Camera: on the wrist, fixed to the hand. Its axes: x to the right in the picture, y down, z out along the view.
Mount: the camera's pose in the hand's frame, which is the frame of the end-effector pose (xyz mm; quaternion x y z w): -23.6 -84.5 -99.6 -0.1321 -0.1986 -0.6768 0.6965
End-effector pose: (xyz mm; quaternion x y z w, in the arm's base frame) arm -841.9 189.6 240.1 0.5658 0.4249 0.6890 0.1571
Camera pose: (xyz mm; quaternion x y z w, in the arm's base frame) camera -947.9 182.4 160.5 0.2226 0.5566 0.3173 0.7348
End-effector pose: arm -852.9 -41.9 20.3 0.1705 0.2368 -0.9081 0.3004
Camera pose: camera -871.2 81.9 -24.0 0.2615 -0.3406 0.8383 0.3358
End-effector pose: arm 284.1 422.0 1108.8 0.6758 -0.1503 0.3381 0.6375
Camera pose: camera 294.1 524.6 1025.1 0.5553 0.1814 -0.3500 0.7322
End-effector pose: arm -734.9 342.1 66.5 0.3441 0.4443 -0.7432 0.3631
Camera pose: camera -775.7 467.1 84.2 0.2566 -0.5684 0.7730 0.1164
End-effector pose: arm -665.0 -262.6 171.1 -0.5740 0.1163 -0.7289 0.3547
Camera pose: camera -786.8 -210.0 170.7 0.6701 0.2816 0.6183 0.2990
